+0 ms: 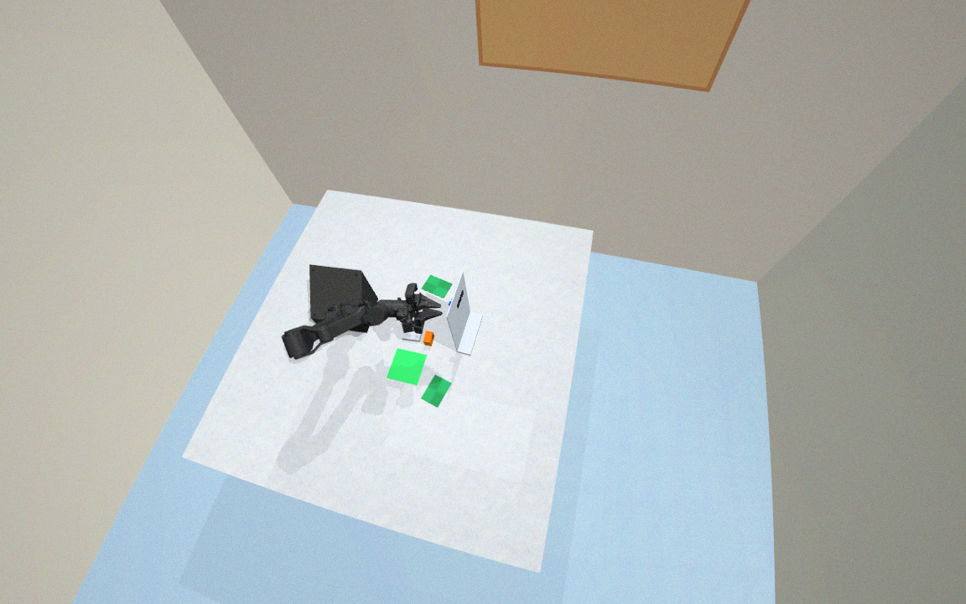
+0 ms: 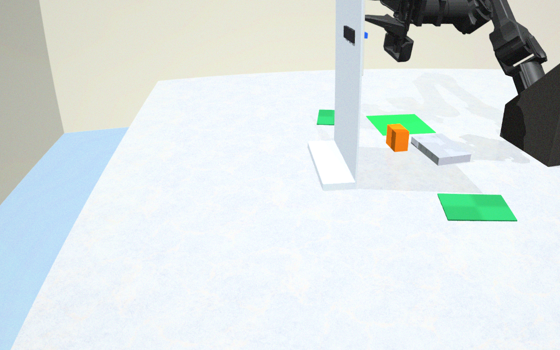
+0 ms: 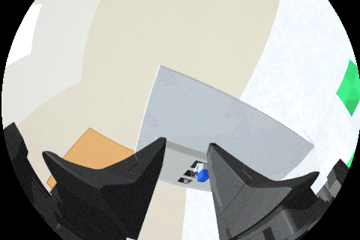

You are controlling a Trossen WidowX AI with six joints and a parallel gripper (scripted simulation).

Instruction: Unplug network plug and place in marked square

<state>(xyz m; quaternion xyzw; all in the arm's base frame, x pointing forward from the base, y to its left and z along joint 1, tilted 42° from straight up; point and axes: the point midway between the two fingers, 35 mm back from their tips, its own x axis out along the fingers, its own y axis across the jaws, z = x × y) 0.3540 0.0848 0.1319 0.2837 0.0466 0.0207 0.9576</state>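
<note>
My gripper tip is 30 mm short of the network plug, 40 mm to the right of it and 40 mm above it. The rest, counted from my gripper tip: flat grey block 160 mm behind, 30 mm to the left, 250 mm below; then orange block 80 mm behind, 10 mm to the right, 240 mm below; then grey panel 50 mm ahead, 50 mm to the left, 120 mm below.
</note>
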